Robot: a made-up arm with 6 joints. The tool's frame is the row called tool. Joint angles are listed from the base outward. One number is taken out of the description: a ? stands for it. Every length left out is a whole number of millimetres.
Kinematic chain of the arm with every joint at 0, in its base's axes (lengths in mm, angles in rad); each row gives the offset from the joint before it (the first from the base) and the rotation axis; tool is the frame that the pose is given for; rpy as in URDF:
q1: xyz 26 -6 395 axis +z
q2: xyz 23 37 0 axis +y
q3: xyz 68 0 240 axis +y
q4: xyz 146 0 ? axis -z
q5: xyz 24 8 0 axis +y
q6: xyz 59 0 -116 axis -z
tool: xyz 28 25 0 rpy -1.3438 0.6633 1.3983
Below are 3 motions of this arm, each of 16 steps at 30 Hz.
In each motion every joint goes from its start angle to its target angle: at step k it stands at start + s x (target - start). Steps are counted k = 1, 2, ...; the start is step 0. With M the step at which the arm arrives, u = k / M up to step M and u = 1 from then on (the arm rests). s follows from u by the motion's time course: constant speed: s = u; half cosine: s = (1 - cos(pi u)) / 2; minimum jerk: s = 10 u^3 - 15 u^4 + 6 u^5.
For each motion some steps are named. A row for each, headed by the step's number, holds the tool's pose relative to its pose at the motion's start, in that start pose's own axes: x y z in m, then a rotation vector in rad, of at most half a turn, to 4 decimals.
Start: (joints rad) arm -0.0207 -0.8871 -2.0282 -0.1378 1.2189 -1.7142
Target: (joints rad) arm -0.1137 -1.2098 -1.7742 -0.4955 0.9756 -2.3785
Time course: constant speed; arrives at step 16
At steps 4, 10, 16:
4: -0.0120 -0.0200 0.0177 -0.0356 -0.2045 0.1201
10: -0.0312 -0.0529 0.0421 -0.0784 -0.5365 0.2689
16: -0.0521 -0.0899 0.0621 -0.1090 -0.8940 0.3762

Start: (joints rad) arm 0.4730 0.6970 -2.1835 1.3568 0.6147 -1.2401
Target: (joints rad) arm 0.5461 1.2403 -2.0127 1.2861 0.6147 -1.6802
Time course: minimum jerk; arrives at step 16
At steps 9, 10, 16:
9: -0.0119 0.2216 0.2907 0.2706 -0.2962 0.0675
10: -0.0167 0.2469 0.3501 0.3188 -0.3516 0.0674
16: -0.0329 0.2902 0.5063 0.4407 -0.4931 0.0506

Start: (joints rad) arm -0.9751 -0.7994 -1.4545 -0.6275 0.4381 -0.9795
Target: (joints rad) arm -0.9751 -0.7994 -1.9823 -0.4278 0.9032 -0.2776
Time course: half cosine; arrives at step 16
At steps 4, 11, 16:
4: -0.0461 0.0051 0.0007 0.1088 0.1050 -0.0080
11: -0.2424 -0.0061 0.0265 0.5303 0.5935 -0.0646
16: -0.3071 -0.0227 0.0441 0.6604 0.7724 -0.0974

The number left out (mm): -500
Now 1 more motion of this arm.
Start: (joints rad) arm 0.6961 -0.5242 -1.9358 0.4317 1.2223 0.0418
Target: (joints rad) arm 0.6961 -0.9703 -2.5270 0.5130 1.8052 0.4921
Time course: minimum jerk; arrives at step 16
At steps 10, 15, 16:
10: -0.1602 -0.3551 0.2988 -0.1535 0.0823 -0.2098
15: -0.2304 -0.4175 0.4588 -0.2203 0.1058 -0.2662
16: -0.2310 -0.4179 0.4602 -0.2208 0.1060 -0.2666

